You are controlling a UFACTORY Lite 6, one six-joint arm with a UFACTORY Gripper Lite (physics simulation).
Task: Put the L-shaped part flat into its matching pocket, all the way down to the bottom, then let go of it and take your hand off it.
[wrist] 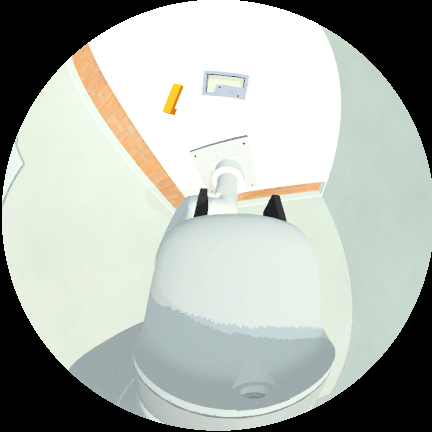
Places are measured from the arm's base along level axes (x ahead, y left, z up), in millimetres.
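Pixels of known places: end effector, tool point: (238,213); arm's base, origin of the base link: (228,170).
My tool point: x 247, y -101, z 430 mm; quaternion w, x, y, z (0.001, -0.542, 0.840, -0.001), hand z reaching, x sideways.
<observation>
Ahead of a thing's pixels: the offset from my tool point to its top centre. "spot": to the spot under its first point. Level surfaces: height alone.
The L-shaped part @(dx +112, dy +169, dz -404 mm) (173,99) is yellow-orange and lies on the white table, left of the pocket frame, with its short leg at the lower end. The matching pocket @(spot: dx +88, dy -13, dz -464 mm) (225,82) is an L-shaped recess with a pale floor inside a lavender frame @(dx +83, dy -9, dz -432 mm) (231,92) on the table. My gripper (238,202) is open, its two black fingers wide apart with no part between them. It is high up and well away from both the part and the pocket.
The arm's base plate (201,156) is fixed to the white table @(dz -469 mm) (280,100) below the pocket frame in the view, with the arm rising from it. The table has a wood-coloured edge (125,135). A pale object shows at the far left.
</observation>
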